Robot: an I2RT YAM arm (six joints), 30 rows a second.
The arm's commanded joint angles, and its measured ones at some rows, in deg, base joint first. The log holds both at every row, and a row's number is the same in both.
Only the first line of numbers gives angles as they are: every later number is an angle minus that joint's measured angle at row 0.
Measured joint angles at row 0: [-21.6, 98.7, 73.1, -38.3, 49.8, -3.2]
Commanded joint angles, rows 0 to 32: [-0.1, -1.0, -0.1, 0.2, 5.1, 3.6]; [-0.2, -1.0, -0.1, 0.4, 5.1, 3.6]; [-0.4, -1.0, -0.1, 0.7, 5.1, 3.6]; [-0.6, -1.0, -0.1, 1.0, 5.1, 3.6]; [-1.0, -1.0, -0.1, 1.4, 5.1, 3.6]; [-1.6, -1.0, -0.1, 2.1, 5.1, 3.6]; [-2.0, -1.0, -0.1, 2.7, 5.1, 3.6]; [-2.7, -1.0, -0.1, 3.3, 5.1, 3.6]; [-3.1, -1.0, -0.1, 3.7, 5.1, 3.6]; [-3.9, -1.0, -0.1, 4.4, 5.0, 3.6]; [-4.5, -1.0, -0.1, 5.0, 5.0, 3.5]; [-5.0, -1.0, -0.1, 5.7, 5.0, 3.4]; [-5.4, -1.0, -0.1, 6.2, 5.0, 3.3]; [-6.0, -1.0, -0.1, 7.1, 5.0, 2.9]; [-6.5, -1.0, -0.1, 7.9, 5.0, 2.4]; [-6.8, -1.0, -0.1, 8.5, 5.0, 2.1]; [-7.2, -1.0, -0.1, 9.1, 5.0, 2.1]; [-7.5, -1.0, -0.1, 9.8, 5.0, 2.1]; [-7.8, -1.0, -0.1, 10.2, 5.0, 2.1]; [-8.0, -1.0, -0.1, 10.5, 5.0, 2.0]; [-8.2, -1.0, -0.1, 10.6, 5.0, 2.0]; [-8.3, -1.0, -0.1, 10.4, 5.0, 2.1]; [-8.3, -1.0, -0.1, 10.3, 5.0, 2.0]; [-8.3, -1.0, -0.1, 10.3, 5.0, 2.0]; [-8.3, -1.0, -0.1, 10.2, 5.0, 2.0]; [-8.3, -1.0, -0.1, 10.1, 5.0, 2.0]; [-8.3, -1.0, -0.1, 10.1, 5.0, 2.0]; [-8.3, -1.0, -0.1, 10.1, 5.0, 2.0]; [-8.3, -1.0, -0.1, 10.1, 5.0, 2.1]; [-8.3, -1.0, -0.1, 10.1, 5.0, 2.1]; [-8.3, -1.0, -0.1, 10.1, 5.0, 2.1]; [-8.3, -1.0, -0.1, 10.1, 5.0, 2.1]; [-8.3, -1.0, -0.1, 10.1, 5.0, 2.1]
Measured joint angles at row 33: [-8.0, 0.0, 0.0, 10.5, 4.1, 1.9]
